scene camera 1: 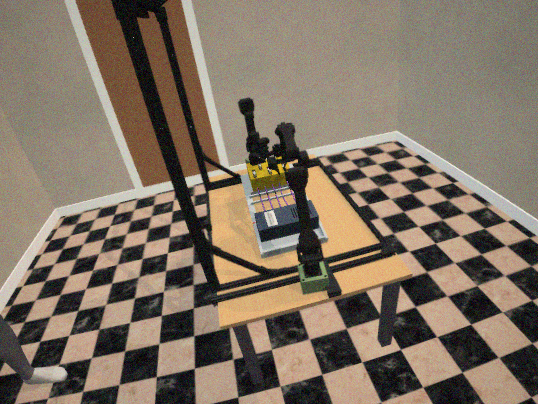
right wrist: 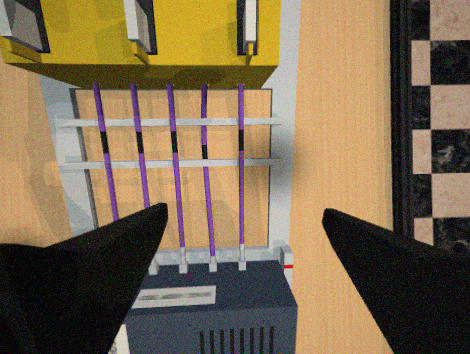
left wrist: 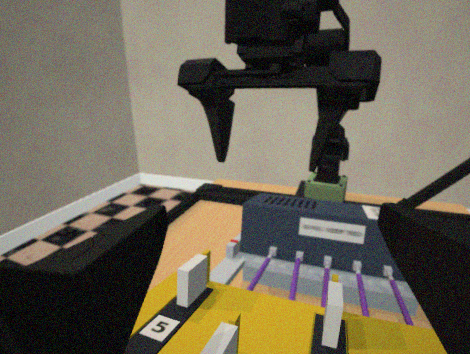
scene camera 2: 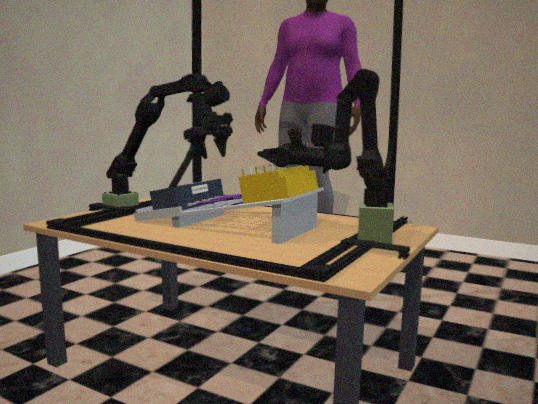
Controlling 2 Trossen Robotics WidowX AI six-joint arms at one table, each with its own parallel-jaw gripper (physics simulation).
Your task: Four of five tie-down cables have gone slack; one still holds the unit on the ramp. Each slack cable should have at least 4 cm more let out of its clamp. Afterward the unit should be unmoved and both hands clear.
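Observation:
The dark blue unit (scene camera 1: 287,227) (scene camera 2: 175,197) (left wrist: 280,225) (right wrist: 240,300) sits on the lower part of the grey ramp (scene camera 2: 295,220) (right wrist: 287,102). Several purple cables (left wrist: 362,295) (right wrist: 241,200) with black bands run from it to the yellow clamp block (scene camera 2: 275,186) (left wrist: 270,305) (right wrist: 200,30). In the right wrist view the second cable from the right has its band a little nearer the unit. White levers (left wrist: 191,281) (right wrist: 250,22) stand upright on the block. My left gripper (scene camera 2: 262,153) (left wrist: 273,214) is open over the block. My right gripper (scene camera 2: 212,151) (left wrist: 263,166) (right wrist: 246,213) is open and empty, above the cables and unit.
A small post with a red mark (left wrist: 233,248) (right wrist: 287,257) stands on the ramp beside the unit. Two grey crossbars (right wrist: 250,121) pass across the cables. A black frame (scene camera 1: 350,205) (scene camera 2: 200,255) borders the wooden table (scene camera 1: 345,225). A person (scene camera 2: 317,60) stands behind the table.

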